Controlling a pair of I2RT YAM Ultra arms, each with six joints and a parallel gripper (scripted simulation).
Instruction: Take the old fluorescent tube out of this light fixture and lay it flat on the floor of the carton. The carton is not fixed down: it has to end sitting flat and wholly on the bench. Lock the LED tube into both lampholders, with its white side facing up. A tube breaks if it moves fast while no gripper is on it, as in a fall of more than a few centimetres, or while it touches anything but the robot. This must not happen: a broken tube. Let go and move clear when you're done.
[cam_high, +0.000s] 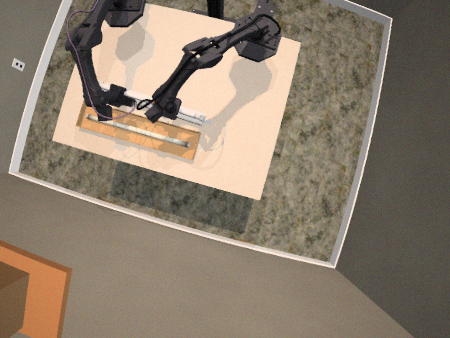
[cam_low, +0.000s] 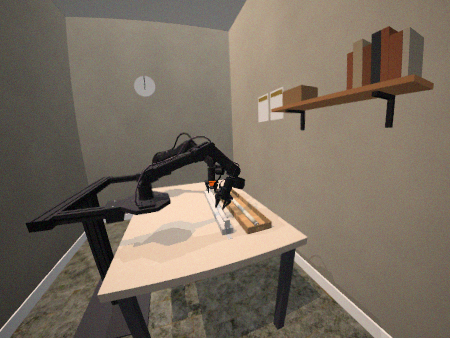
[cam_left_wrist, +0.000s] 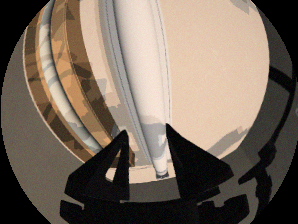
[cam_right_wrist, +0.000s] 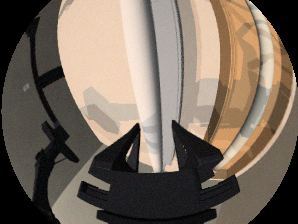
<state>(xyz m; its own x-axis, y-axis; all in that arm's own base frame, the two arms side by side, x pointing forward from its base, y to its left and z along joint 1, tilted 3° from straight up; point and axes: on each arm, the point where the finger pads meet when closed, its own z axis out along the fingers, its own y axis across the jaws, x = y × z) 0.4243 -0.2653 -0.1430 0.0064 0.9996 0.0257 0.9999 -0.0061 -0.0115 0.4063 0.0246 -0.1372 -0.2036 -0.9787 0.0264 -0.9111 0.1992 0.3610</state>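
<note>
My right gripper is now 120 mm to the right of the LED tube. Round my right hand: carton 150 mm ahead, 100 mm to the left, 40 mm below; then light fixture 120 mm to the left, 10 mm below; then old fluorescent tube 160 mm ahead, 100 mm to the left, 50 mm below.
</note>
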